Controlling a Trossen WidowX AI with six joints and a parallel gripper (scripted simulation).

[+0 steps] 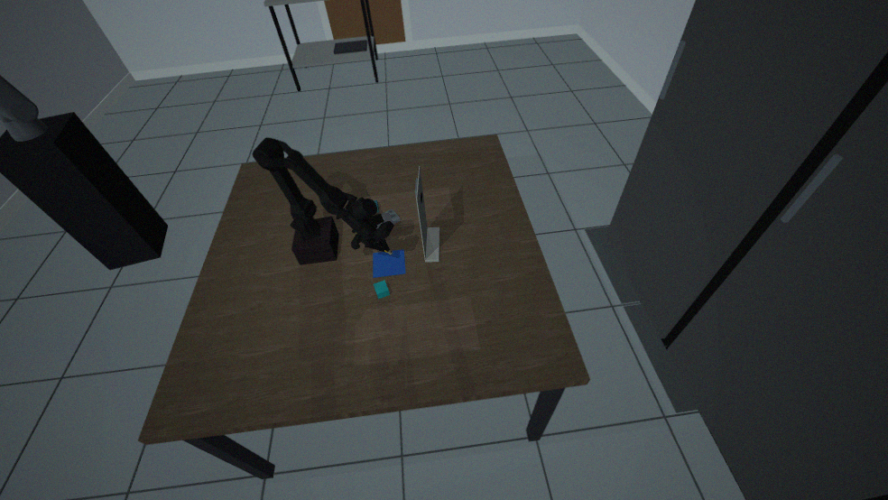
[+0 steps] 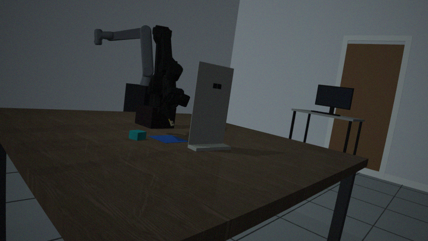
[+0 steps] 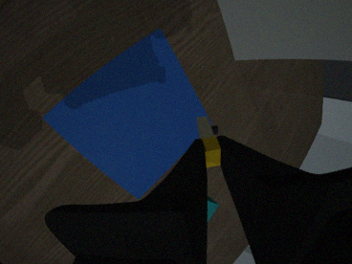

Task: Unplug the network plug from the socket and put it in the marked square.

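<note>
Now: the blue marked square 7 cm below my gripper tip, 1 cm to the left of it and 1 cm behind it. Round my gripper tip: grey upright panel 16 cm ahead, 7 cm above, 5 cm to the left; then yellow network plug right at my gripper tip; then teal cube 11 cm to the right, 6 cm below, 6 cm behind.
</note>
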